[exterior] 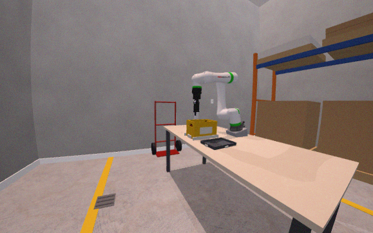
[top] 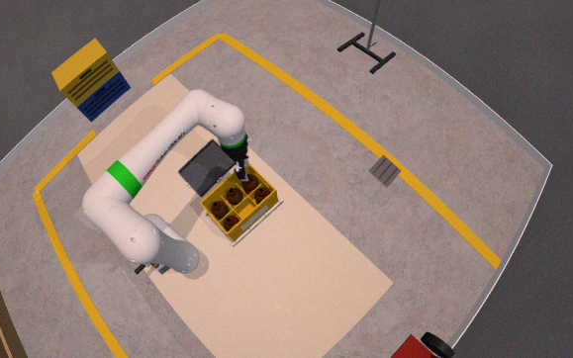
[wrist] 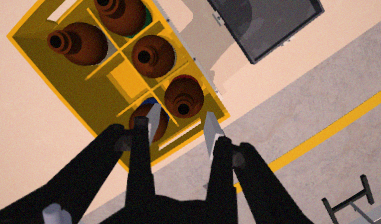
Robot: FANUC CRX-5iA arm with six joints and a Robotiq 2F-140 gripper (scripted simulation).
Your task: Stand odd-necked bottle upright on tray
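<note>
My gripper is now 90 mm past the brown bottle, 10 mm to the right of it and 140 mm above it. Round my hand: yellow crate (100 mm behind, 30 mm to the right, 150 mm below); then dark tray (60 mm behind, 260 mm to the left, 220 mm below).
</note>
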